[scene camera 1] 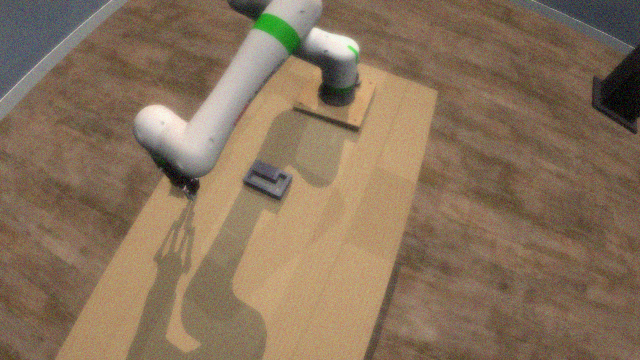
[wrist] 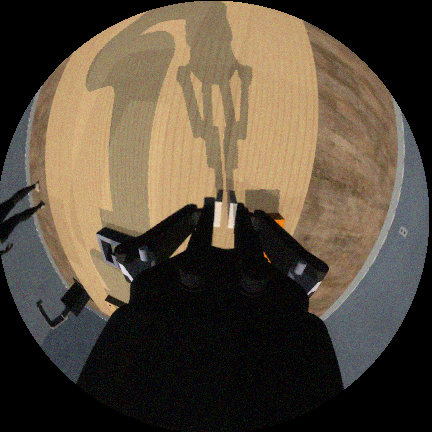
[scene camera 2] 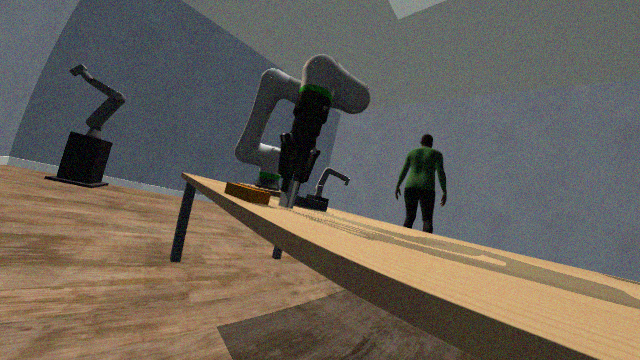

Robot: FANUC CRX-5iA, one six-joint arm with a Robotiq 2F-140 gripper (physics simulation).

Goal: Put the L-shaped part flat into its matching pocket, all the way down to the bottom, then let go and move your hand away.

Scene:
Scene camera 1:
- grey pocket block
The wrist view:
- my gripper
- grey pocket block
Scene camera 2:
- my gripper

